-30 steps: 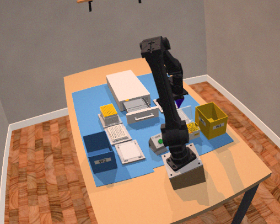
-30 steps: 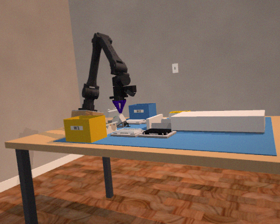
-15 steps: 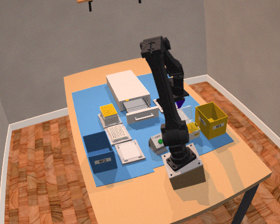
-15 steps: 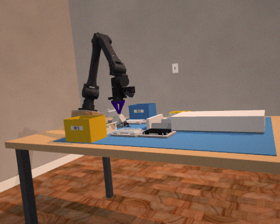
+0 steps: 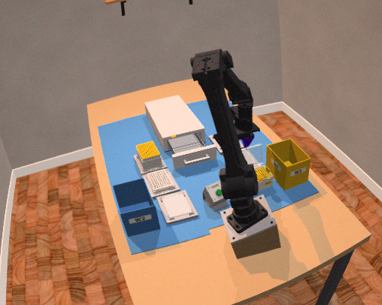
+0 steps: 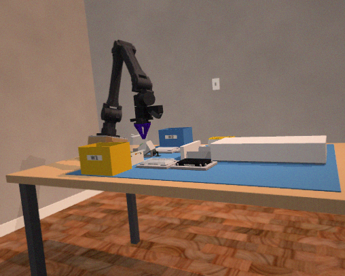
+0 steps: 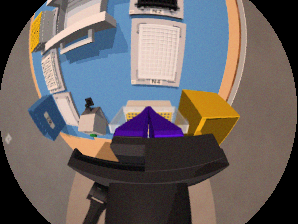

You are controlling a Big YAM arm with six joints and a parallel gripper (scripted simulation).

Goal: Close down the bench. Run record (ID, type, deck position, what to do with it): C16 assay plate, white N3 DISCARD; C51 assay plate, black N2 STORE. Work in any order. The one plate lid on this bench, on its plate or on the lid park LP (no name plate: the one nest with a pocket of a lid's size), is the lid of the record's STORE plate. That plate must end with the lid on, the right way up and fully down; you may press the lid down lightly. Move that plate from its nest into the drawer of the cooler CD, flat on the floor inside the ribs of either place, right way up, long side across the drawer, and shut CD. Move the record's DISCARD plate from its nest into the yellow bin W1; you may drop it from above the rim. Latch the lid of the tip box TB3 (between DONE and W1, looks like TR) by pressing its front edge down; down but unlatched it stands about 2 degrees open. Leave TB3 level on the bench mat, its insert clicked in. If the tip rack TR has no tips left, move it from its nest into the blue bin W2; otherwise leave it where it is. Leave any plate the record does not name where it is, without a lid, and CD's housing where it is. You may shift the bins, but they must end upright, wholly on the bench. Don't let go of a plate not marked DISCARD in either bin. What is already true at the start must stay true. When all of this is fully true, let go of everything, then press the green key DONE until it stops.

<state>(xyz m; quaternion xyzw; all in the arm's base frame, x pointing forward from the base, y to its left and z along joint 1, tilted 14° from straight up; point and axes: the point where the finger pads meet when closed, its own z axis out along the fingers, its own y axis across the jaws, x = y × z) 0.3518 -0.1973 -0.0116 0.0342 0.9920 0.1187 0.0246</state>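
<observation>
Now: the tip box lid 40 mm behind my hand and 30 mm below it. From my hand the other things lie so: tip box TB3: 90 mm behind, 60 mm below; yellow bin W1: 150 mm to the right, 110 mm behind, 90 mm below; green key DONE: 190 mm to the left, 130 mm behind, 60 mm below.
</observation>
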